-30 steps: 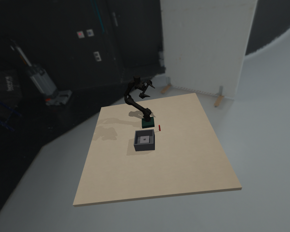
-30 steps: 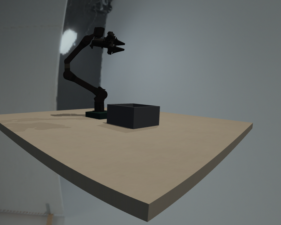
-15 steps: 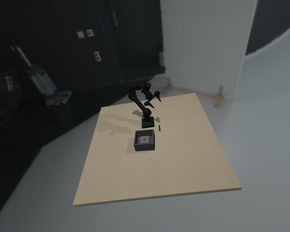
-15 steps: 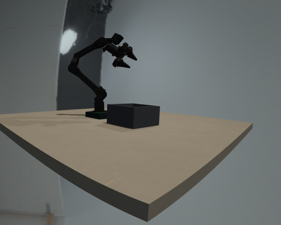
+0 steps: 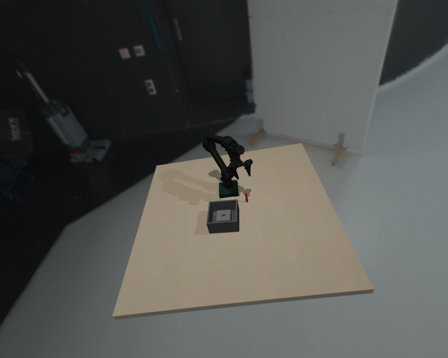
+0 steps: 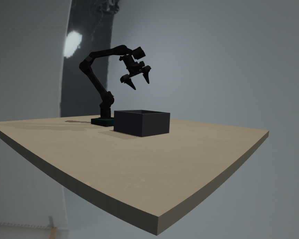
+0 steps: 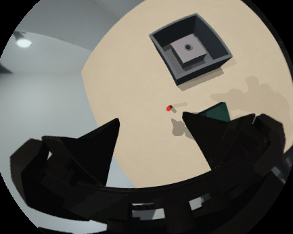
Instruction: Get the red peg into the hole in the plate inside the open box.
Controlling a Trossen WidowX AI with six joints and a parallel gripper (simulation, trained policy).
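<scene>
My gripper tip is now 180 mm above the red peg and 10 mm past it. The rest, counted from my gripper tip: light grey plate 180 mm below, 160 mm ahead, 150 mm to the right; then dark grey box 200 mm below, 160 mm ahead, 150 mm to the right.
</scene>
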